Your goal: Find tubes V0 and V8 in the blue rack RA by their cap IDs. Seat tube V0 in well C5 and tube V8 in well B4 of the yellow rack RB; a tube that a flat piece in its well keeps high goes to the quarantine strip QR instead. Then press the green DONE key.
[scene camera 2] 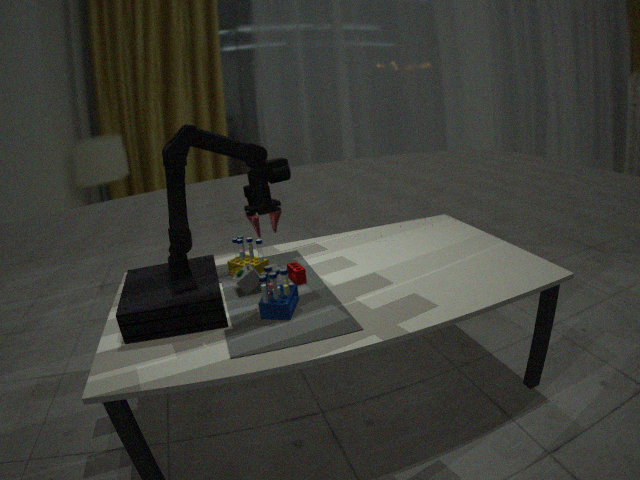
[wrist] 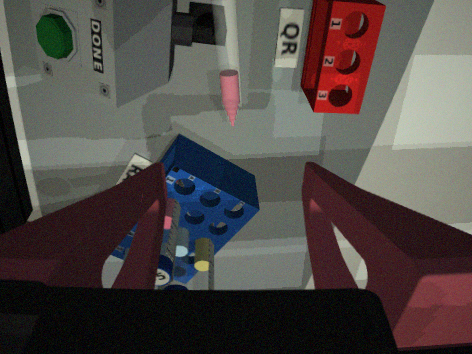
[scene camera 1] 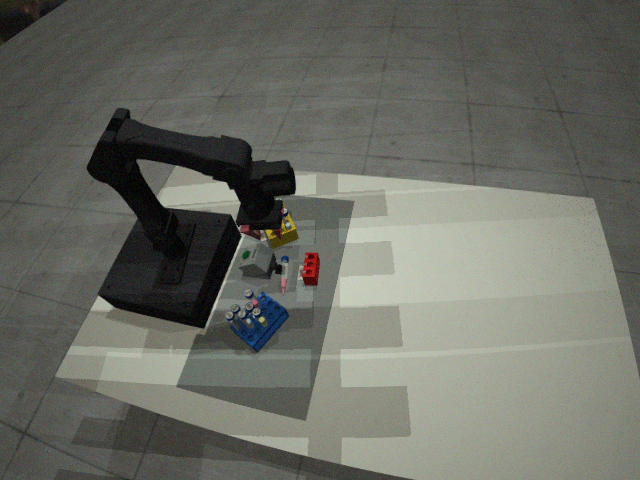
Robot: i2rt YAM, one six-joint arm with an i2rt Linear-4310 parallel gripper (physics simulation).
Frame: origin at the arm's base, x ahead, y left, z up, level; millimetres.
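Seen in the pictures: gripper, fingertip midpoint: (scene camera 2: 267, 234) (wrist: 234, 177) (scene camera 1: 270, 237); arm's base, origin of the base link: (scene camera 2: 181, 278) (scene camera 1: 178, 252).
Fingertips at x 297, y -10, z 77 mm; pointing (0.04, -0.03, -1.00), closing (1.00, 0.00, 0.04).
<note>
Offsets run from my fingertips to a thing's middle. "pt": to the spot under its first point.
My gripper (scene camera 1: 268, 236) (scene camera 2: 266, 234) (wrist: 234, 177) is open and empty, high above the mat. The blue rack RA @[45 mm back, 162 mm right, 153 mm down] (scene camera 1: 272, 332) (scene camera 2: 276, 311) (wrist: 225, 165) holds several blue-capped tubes, partly hidden by my left finger in the wrist view. Tube V8 @[2 mm ahead, 14 mm right, 169 mm down] (scene camera 1: 284, 272) (wrist: 230, 90), with a pink tip, lies beside the black holder; its cap ID is not readable. The yellow rack RB @[35 mm back, 161 mm left, 153 mm down] (scene camera 1: 283, 239) (scene camera 2: 235, 268) holds several upright blue-capped tubes; their IDs are too small to read, so I cannot tell which is V0. The red quarantine strip QR @[82 mm ahead, 2 mm right, 153 mm down] (scene camera 1: 310, 268) (scene camera 2: 296, 273) (wrist: 357, 82) shows three wells without tubes.
A grey box with the green DONE key @[102 mm back, 23 mm left, 114 mm down] (scene camera 1: 246, 254) (scene camera 2: 240, 273) (wrist: 54, 36) stands between the two racks, near the black robot base (scene camera 1: 217, 258) (scene camera 2: 173, 315). The black holder @[pt 20 mm back, 11 mm left, 177 mm down] (scene camera 1: 278, 269) (wrist: 202, 26) sticks out from its side. A QR label @[pt 49 mm ahead, 2 mm right, 176 mm down] (wrist: 288, 40) lies beside the red strip.
</note>
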